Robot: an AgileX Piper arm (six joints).
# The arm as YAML. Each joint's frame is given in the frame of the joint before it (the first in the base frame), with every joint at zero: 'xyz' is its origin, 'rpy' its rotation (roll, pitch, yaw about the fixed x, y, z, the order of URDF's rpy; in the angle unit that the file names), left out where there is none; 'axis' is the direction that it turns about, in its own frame. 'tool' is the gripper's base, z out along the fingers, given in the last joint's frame.
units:
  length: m
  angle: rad
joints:
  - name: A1
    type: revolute
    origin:
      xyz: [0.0, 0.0, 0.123]
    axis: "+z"
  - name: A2
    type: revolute
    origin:
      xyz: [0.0, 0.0, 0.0]
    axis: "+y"
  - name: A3
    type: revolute
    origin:
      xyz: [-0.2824, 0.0, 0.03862]
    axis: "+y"
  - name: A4
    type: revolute
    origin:
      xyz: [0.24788, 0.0, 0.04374]
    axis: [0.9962, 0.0, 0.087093]
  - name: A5
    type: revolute
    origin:
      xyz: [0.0, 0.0, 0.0]
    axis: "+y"
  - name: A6
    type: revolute
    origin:
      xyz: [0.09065, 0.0, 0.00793]
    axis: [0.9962, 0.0, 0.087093]
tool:
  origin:
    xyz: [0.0, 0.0, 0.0]
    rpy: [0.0, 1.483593, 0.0]
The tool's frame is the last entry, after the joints.
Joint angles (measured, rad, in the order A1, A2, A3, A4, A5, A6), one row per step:
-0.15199, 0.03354, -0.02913, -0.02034, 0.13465, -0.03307
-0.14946, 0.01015, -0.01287, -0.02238, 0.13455, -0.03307
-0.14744, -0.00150, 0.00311, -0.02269, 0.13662, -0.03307
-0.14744, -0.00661, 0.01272, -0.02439, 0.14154, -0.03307
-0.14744, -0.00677, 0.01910, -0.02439, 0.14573, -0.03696
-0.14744, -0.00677, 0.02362, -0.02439, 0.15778, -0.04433
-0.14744, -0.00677, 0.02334, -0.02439, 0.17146, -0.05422
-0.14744, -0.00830, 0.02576, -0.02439, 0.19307, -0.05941
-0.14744, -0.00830, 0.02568, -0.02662, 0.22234, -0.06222
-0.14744, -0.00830, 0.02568, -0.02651, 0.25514, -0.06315
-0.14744, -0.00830, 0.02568, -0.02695, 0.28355, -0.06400
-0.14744, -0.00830, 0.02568, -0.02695, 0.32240, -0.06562
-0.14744, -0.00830, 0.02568, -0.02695, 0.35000, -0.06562
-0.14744, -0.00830, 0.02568, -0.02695, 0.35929, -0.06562
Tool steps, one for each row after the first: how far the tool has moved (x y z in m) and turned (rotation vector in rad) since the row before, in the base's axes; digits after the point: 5 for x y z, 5 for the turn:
-0.00129, 0.00032, -0.00416, -0.00310, -0.00684, 0.00236
-0.00028, 0.00015, -0.00494, 0.00065, 0.00637, 0.00195
-0.00005, -0.00002, -0.00342, -0.00028, 0.00956, -0.00026
0.00019, -0.00004, -0.00253, -0.00230, 0.01088, 0.00015
0.00006, -0.00004, -0.00263, -0.00481, 0.01749, 0.00029
-0.00013, -0.00001, -0.00114, -0.00774, 0.01473, 0.00060
-0.00025, -0.00001, -0.00269, -0.00176, 0.02302, 0.00005
-0.00038, -0.00005, -0.00261, -0.00061, 0.02961, -0.00051
-0.00051, 0.00000, -0.00294, 0.00408, 0.03255, -0.00071
-0.00052, 0.00000, -0.00253, 0.00297, 0.02828, -0.00062
-0.00082, 0.00003, -0.00344, 0.00422, 0.03865, -0.00067
-0.00066, 0.00003, -0.00242, 0.00410, 0.02728, -0.00074
-0.00024, 0.00001, -0.00081, 0.00138, 0.00918, -0.00025

